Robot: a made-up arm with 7 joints.
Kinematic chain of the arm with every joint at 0, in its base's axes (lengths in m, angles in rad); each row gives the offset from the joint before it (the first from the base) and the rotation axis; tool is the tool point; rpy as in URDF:
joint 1: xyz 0 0 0.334 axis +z
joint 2: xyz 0 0 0 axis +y
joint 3: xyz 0 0 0.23 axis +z
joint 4: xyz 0.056 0 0 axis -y
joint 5: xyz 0.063 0 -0.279 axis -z
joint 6: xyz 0 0 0 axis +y
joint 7: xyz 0.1 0 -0.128 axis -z
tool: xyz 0 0 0 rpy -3.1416 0 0
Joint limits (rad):
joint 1: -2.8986..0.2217
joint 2: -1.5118..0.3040
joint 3: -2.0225..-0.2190
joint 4: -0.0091..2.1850
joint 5: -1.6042..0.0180
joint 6: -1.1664..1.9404
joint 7: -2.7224..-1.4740
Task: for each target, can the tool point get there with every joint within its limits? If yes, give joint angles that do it. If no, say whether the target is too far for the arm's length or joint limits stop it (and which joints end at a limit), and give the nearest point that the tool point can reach.
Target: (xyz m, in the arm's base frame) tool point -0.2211 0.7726 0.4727
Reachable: no: too far | nearest point -0.1815 0.6341 0.4478 | short by 0.146 m
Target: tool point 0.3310 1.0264 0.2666
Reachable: no: too far | nearest point 0.2050 0.6358 0.2922 | short by 0.411 m
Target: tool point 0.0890 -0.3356 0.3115
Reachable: yes | joints -0.7379 -0.2605 -0.4023 0.6229 -1.1032 1.1306 -2.3588
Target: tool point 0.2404 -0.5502 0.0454
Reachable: no: joint limits stop it (at a limit: joint 2, joint 3) | nearest point 0.1737 -0.3976 0.2164 | short by 0.239 m
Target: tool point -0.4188 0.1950 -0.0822
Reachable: no: joint limits stop it (at a limit: joint 2, joint 3, joint 5) | nearest point -0.3973 0.1850 0.0421 | short by 0.127 m
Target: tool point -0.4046 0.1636 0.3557
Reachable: yes | joints -1.8898 -0.9347 -1.7117 0.6896 -0.5403 -0.1677 -2.0014
